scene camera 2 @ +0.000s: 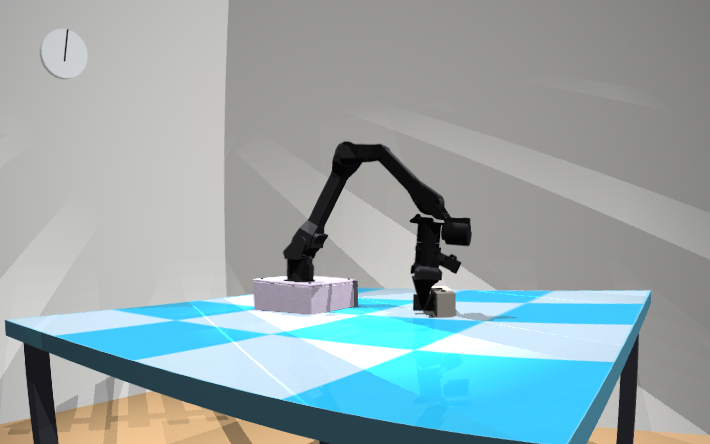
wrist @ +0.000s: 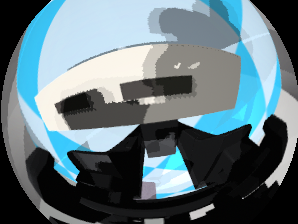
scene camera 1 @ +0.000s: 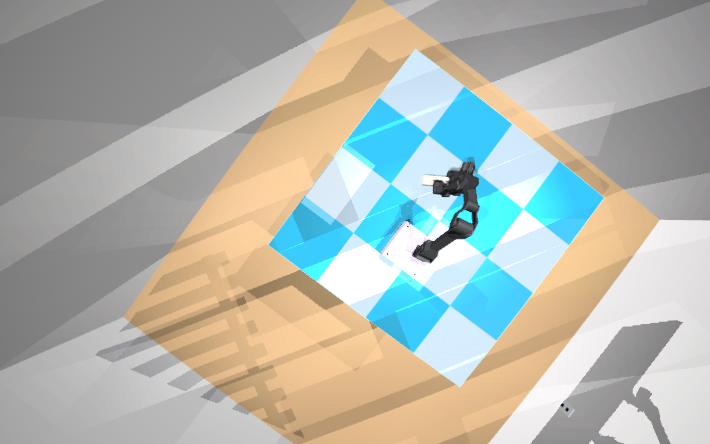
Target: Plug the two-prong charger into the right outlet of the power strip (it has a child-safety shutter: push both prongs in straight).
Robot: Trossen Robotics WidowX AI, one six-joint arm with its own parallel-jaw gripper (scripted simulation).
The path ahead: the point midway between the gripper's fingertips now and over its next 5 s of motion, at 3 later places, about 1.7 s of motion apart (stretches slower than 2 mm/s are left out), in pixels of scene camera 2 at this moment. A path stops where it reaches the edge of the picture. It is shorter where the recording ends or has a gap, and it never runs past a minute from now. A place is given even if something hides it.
My gripper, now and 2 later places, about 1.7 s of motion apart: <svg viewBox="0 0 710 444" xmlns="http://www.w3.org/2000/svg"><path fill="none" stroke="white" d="M422 306L421 306L405 307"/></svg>
